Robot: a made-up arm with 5 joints. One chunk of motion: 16 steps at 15 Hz.
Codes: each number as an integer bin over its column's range. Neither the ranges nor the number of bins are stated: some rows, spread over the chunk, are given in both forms.
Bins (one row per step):
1: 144 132 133 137 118 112
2: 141 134 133 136 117 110
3: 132 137 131 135 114 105
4: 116 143 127 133 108 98
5: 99 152 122 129 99 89
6: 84 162 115 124 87 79
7: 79 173 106 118 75 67
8: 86 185 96 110 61 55
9: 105 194 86 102 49 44
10: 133 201 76 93 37 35
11: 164 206 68 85 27 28
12: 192 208 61 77 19 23
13: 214 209 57 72 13 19
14: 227 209 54 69 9 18
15: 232 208 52 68 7 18
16: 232 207 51 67 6 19
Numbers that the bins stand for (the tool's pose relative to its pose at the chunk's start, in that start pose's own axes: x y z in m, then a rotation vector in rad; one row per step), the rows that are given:
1: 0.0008 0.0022 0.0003 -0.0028 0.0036 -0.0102
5: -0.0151 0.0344 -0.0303 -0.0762 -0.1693 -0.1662
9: -0.0129 0.1019 -0.1305 -0.3240 -0.6242 -0.4715
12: 0.0178 0.1244 -0.2002 -0.5534 -0.8971 -0.6140
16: 0.0319 0.1228 -0.2280 -0.6452 -1.0154 -0.6411
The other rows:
2: -0.0002 0.0055 0.0003 -0.0120 -0.0055 -0.0237
3: -0.0034 0.0103 -0.0053 -0.0212 -0.0328 -0.0576
4: -0.0091 0.0199 -0.0164 -0.0395 -0.0874 -0.1051
6: -0.0204 0.0505 -0.0498 -0.1221 -0.2785 -0.2340
7: -0.0221 0.0682 -0.0749 -0.1772 -0.3876 -0.3155
8: -0.0196 0.0875 -0.1027 -0.2506 -0.5150 -0.3969
10: -0.0031 0.1132 -0.1584 -0.4066 -0.7334 -0.5325
11: 0.0079 0.1212 -0.1807 -0.4800 -0.8244 -0.5800
13: 0.0255 0.1260 -0.2113 -0.5993 -0.9517 -0.6411
14: 0.0301 0.1260 -0.2196 -0.6268 -0.9881 -0.6479
15: 0.0319 0.1244 -0.2252 -0.6360 -1.0063 -0.6479

